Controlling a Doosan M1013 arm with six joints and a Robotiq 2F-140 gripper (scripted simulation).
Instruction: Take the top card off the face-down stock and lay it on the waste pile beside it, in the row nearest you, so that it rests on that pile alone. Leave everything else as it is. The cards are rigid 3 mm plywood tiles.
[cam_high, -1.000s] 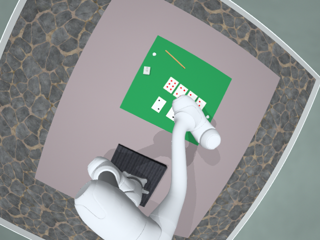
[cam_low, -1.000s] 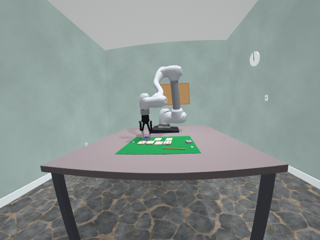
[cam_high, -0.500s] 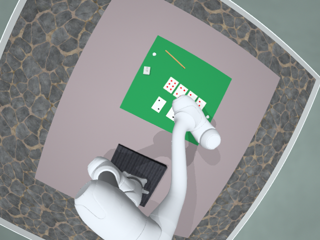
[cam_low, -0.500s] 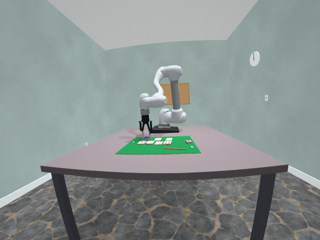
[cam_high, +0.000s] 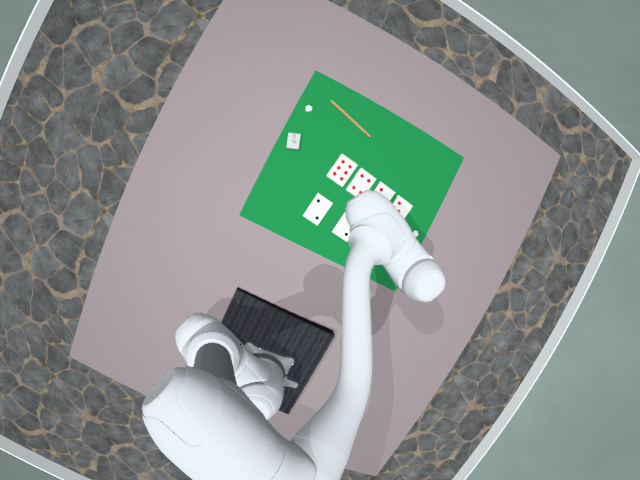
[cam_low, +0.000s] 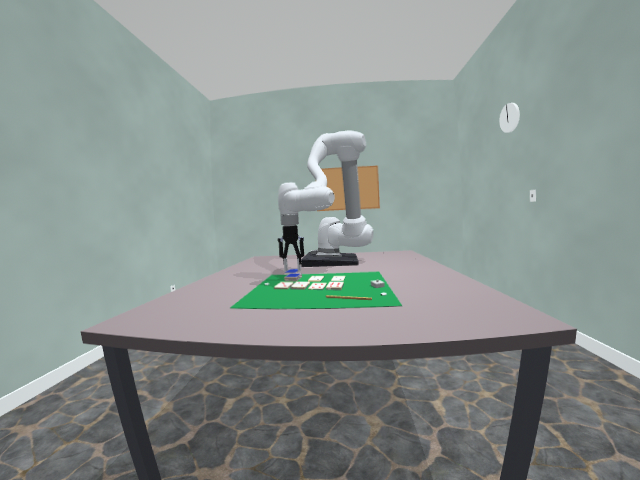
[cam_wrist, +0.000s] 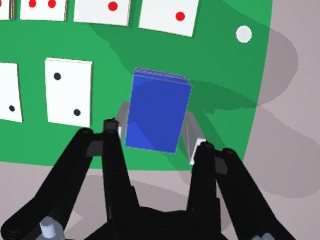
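My hand is 40 mm short of the black-pip card, 230 mm to the right of it and 70 mm above it. The rest, counted from my hand: thin wooden stick (360 mm ahead, 240 mm to the left, 70 mm below); then green mat (170 mm ahead, 140 mm to the left, 80 mm below); then blue-backed card (30 mm below).
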